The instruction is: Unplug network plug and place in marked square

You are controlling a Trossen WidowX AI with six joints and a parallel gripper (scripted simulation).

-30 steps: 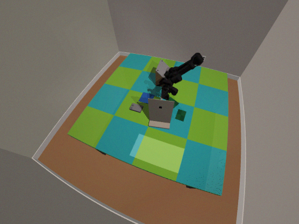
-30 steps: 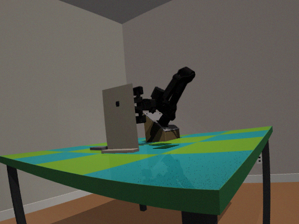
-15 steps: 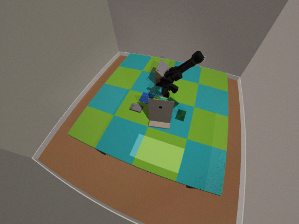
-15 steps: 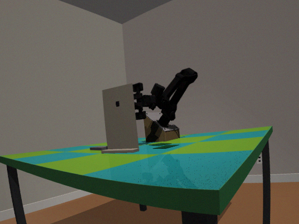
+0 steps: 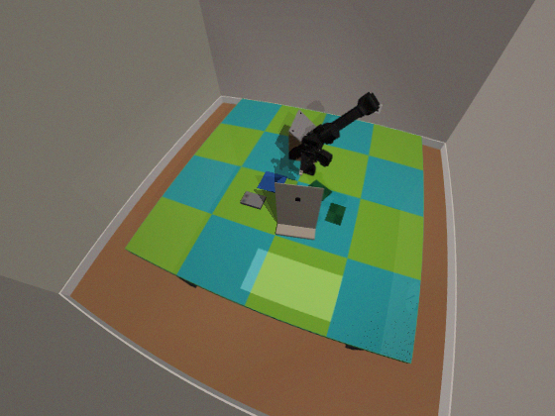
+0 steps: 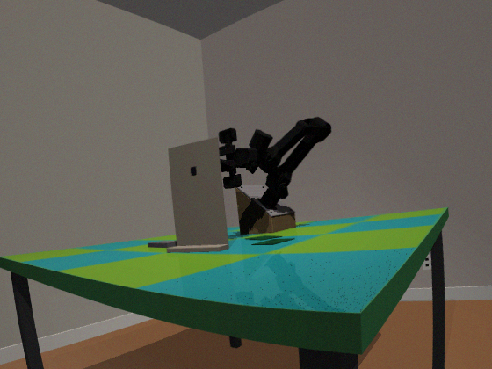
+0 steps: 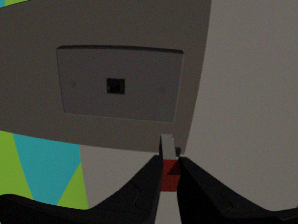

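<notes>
Right now my gripper tip is 9 cm past the blue marked square, 19 cm to the left of it and 26 cm above it. Also, from my gripper tip: grey panel 10 cm ahead, 3 cm to the left, 13 cm below; network plug right at my gripper tip; dark green board 5 cm behind, 17 cm to the left, 26 cm below.
</notes>
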